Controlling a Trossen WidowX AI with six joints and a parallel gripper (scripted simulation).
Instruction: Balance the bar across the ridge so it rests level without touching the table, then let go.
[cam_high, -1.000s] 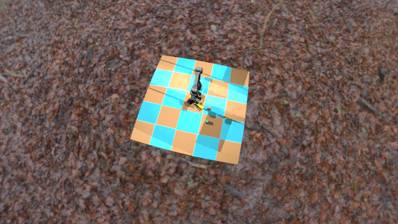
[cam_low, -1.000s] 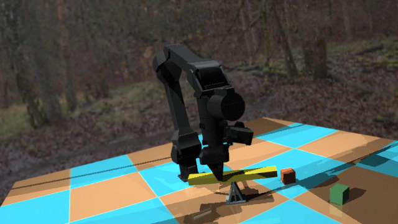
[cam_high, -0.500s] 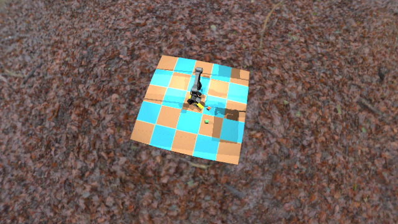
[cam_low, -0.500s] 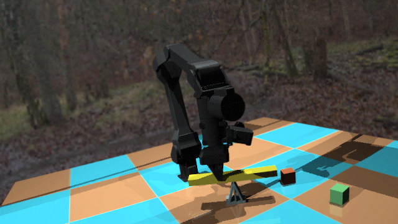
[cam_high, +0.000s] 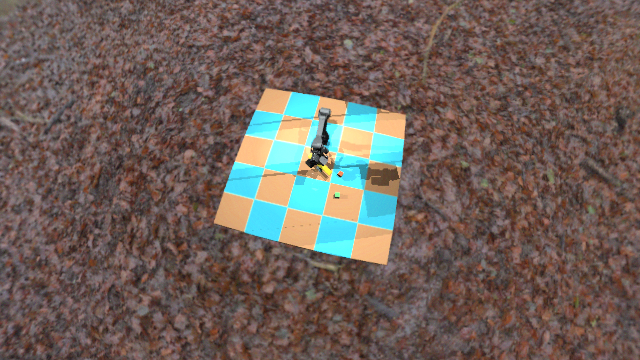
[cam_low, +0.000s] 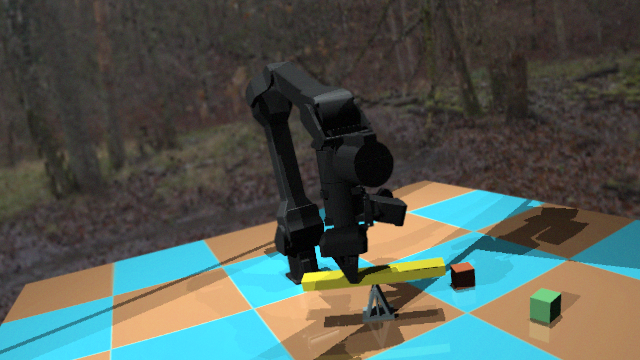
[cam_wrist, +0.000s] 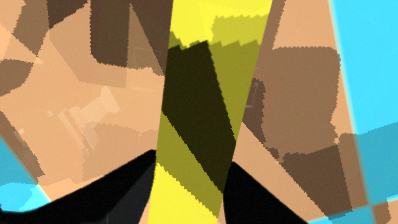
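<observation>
Now: the yellow bar 30 mm to the left of my gripper tip and 20 mm ahead of it. Round my gripper tip: red cube (190 mm to the left, 50 mm below, 30 mm ahead); green cube (200 mm to the left, 200 mm ahead, 50 mm below).
</observation>
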